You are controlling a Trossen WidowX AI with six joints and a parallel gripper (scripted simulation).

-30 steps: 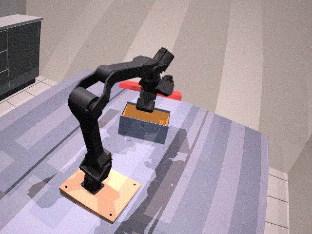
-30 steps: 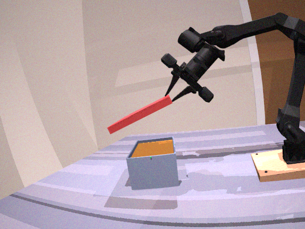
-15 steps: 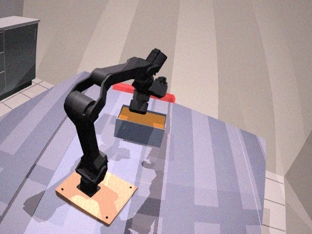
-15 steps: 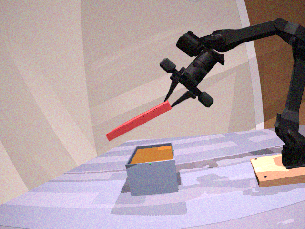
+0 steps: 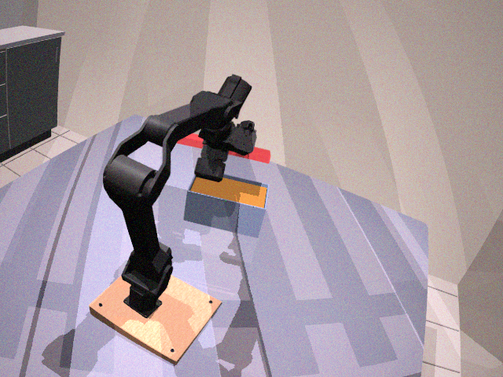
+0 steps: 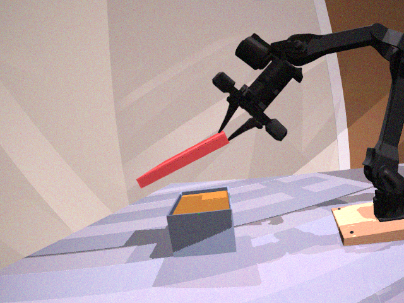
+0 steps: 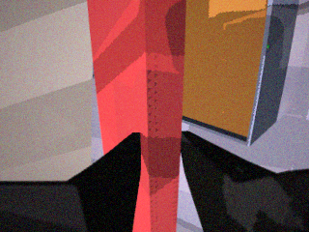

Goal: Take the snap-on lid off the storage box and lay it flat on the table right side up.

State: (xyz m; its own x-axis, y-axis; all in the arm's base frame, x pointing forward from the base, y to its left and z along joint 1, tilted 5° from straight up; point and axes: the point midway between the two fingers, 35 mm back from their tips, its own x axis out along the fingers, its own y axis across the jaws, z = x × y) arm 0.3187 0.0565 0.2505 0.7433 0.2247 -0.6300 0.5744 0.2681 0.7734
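Right now my gripper tip is 70 mm short of the red lid, 20 mm to the right of it and 20 mm above it. Round my gripper tip: grey-blue storage box: 70 mm ahead, 20 mm to the right, 180 mm below.
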